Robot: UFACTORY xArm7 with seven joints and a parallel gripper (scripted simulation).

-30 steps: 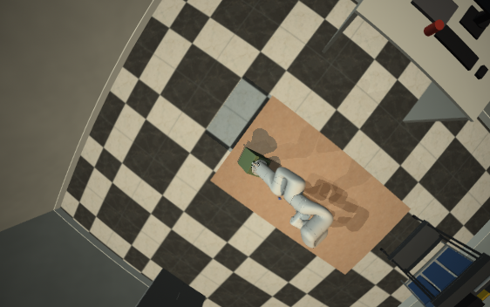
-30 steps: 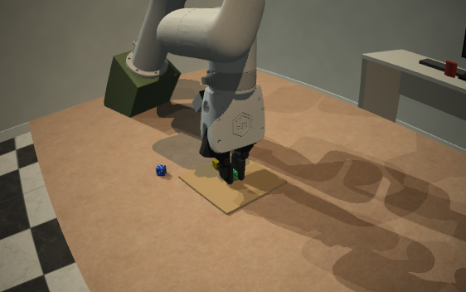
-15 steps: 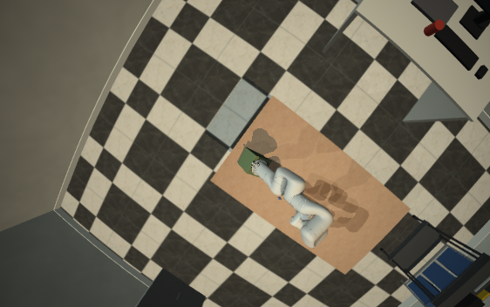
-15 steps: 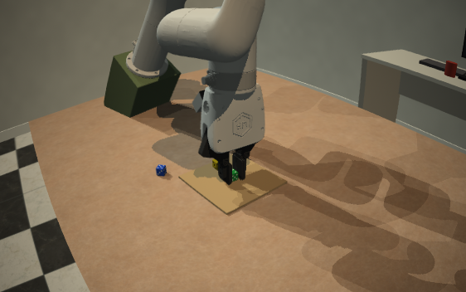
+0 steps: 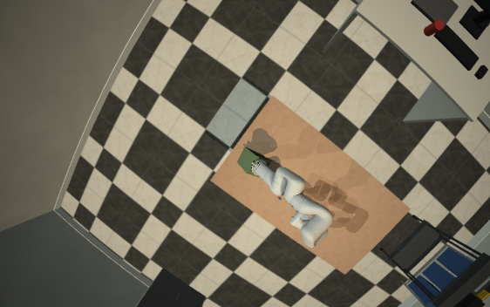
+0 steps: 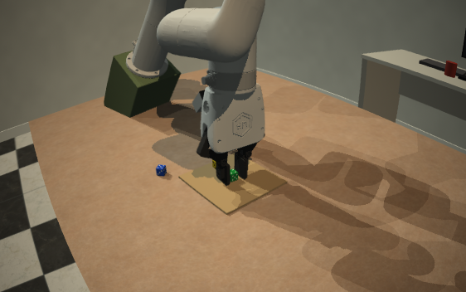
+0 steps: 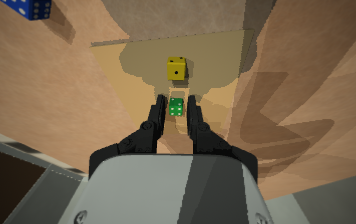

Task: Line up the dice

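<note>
The green die is 1 cm below my hand. Round my hand: tan mat (2 cm below); then blue die (11 cm behind, 8 cm to the right, 2 cm below); then yellow die (5 cm behind, 1 cm to the left, 1 cm below).
</note>
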